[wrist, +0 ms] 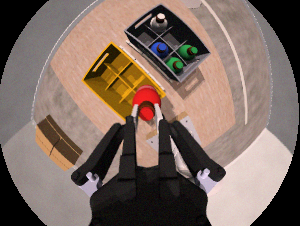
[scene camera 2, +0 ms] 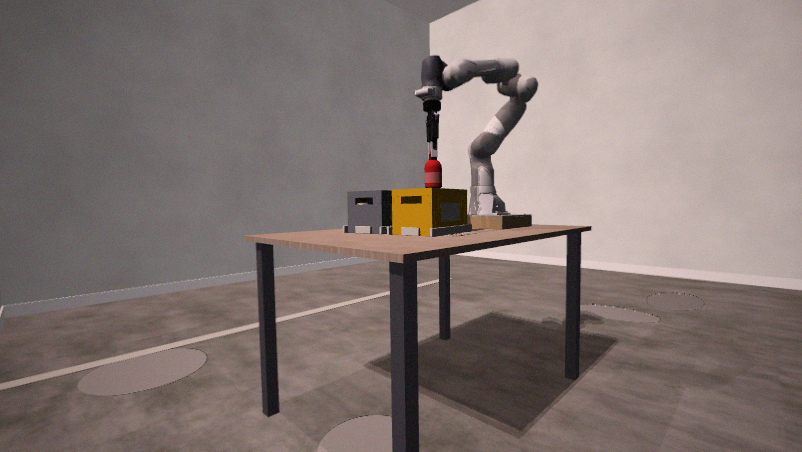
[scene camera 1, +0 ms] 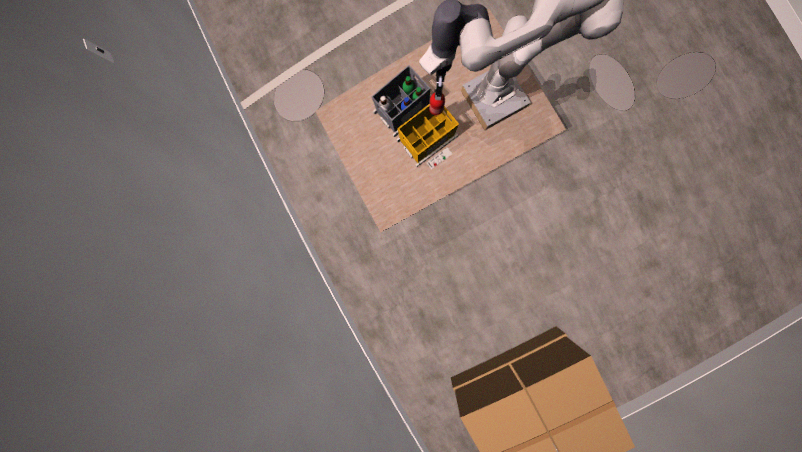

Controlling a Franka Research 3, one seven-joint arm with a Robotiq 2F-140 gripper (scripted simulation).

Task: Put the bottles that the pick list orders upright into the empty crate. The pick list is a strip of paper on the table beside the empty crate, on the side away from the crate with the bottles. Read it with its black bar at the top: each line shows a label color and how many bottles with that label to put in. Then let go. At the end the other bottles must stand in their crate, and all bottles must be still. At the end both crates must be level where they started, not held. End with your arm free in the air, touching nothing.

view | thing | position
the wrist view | my gripper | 146,109
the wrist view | yellow crate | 97,81
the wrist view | dark crate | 180,31
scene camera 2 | yellow crate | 424,208
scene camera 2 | dark crate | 377,213
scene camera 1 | dark crate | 392,89
